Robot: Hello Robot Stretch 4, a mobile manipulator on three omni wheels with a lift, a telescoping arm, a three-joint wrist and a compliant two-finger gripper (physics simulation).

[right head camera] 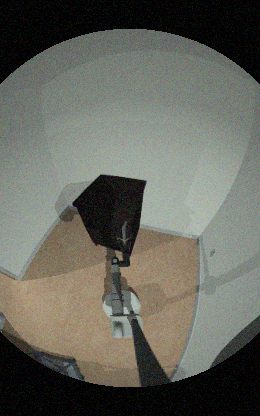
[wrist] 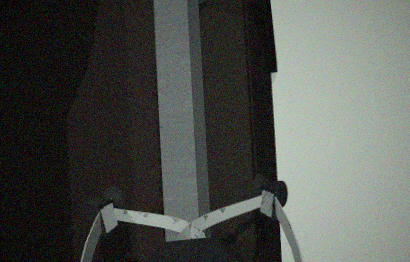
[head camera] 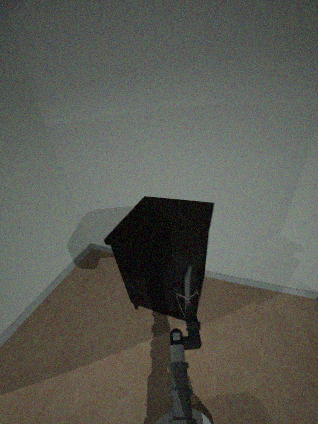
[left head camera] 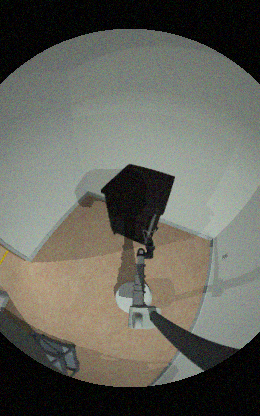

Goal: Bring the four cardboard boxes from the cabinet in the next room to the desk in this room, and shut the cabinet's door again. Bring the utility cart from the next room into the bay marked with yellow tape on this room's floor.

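The dark cabinet [head camera: 150, 250] [left head camera: 131, 200] [right head camera: 106, 210] [wrist: 120, 125] stands against the wall near the corner. Its door looks shut. A long grey upright handle [head camera: 188, 279] [left head camera: 152, 223] [right head camera: 125, 229] [wrist: 177, 120] runs down the front near the right edge. My gripper [head camera: 188, 295] [left head camera: 148, 235] [right head camera: 124, 241] [wrist: 187, 195] is open at the cabinet front, its fingertips to the left and right of the handle's lower part; contact cannot be told. A bit of yellow tape [left head camera: 4, 257] shows at the left edge of the left head view. The cardboard boxes and desk do not show.
A grey framed object [left head camera: 60, 354] [right head camera: 60, 365], which I cannot identify, is at the lower left. Pale walls [head camera: 165, 125] [left head camera: 140, 115] [right head camera: 130, 110] rise behind the cabinet. Brown floor [head camera: 250, 350] [left head camera: 75, 295] [right head camera: 60, 310] lies around my base.
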